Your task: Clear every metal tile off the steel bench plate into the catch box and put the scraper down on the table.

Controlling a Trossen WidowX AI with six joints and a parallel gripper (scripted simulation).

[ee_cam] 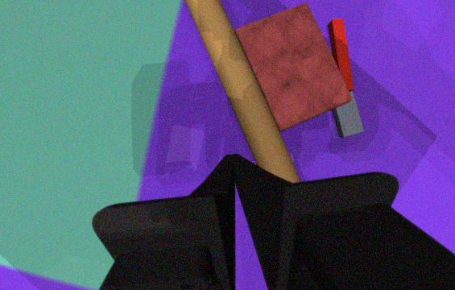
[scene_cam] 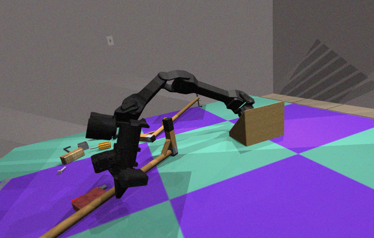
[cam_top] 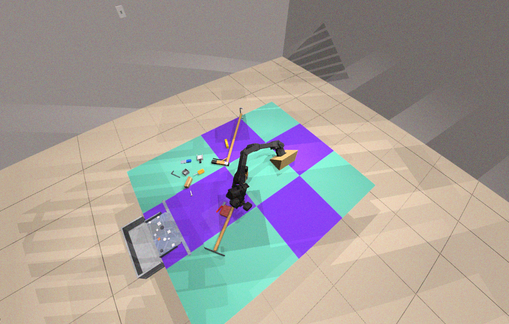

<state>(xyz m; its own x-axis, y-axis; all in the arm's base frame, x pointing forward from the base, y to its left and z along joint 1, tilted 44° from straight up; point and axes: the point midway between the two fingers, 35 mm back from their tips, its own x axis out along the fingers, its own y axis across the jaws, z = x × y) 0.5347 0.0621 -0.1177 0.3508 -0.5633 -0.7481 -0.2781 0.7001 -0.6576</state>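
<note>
My gripper tip is now 5 cm below the long scraper, 3 cm short of it and 1 cm to the left of it. The rest, counted from my gripper tip: red block 7 cm ahead, 3 cm to the right; then wooden block 39 cm to the right, 17 cm ahead, 1 cm above; then orange screwdriver 42 cm to the right, 6 cm ahead, 1 cm above.
</note>
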